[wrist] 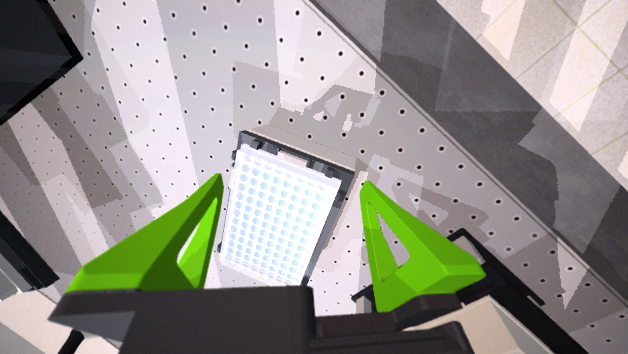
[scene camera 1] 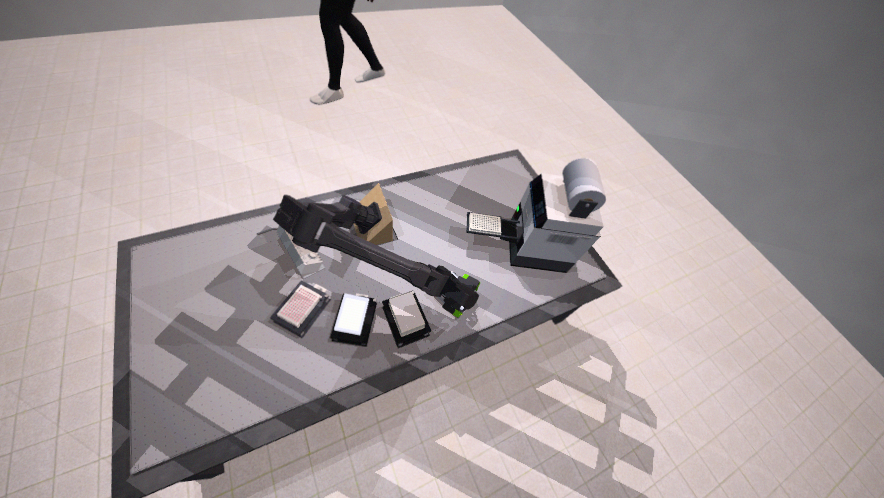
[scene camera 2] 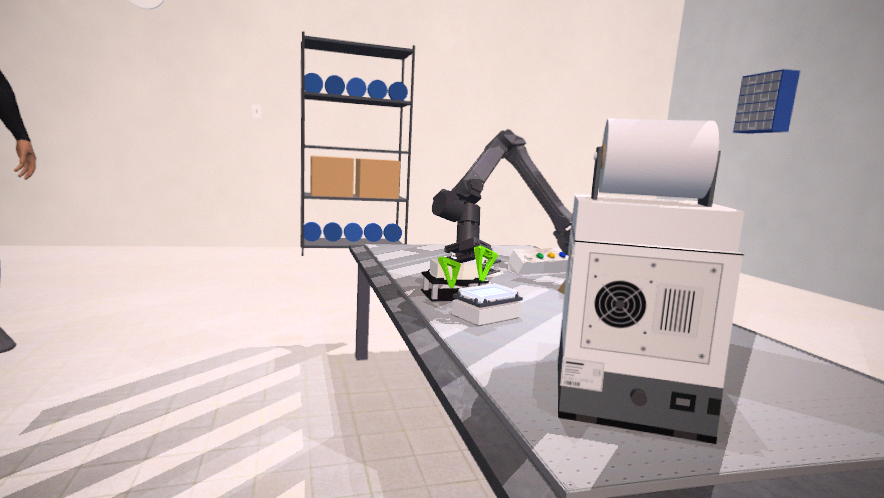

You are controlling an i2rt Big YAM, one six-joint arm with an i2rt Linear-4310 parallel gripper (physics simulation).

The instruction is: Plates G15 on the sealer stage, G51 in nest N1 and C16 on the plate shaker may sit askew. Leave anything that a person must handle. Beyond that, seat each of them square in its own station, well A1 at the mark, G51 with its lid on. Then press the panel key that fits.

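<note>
My gripper (scene camera 1: pixel 462 295) (scene camera 2: pixel 467 282) (wrist: pixel 296 183) is open and empty, above and around a clear, bright 96-well plate (scene camera 2: pixel 488 293) (wrist: pixel 280 215). That plate rests on a white base with dark corner clips (scene camera 2: pixel 487 311), apparently the plate shaker. Its label and exact seating are unclear; the arm covers it in scene camera 1. A pale plate (scene camera 1: pixel 484 222) lies on the sealer stage. Along the front are a pink-welled plate (scene camera 1: pixel 300 305), a bright white plate (scene camera 1: pixel 353 314) and a grey-topped one (scene camera 1: pixel 408 315). Which is G51 cannot be told. The key panel (scene camera 1: pixel 307 262) (scene camera 2: pixel 533 267) shows green, yellow and blue keys.
The sealer (scene camera 1: pixel 556 244) (scene camera 2: pixel 655 228) with its film roll stands at the table's far end. A cardboard box (scene camera 1: pixel 384 231) is beside the arm's base. A person (scene camera 1: pixel 334 52) (scene camera 2: pixel 24 157) is on the floor beyond the table. A shelf rack (scene camera 2: pixel 303 136) stands by the wall.
</note>
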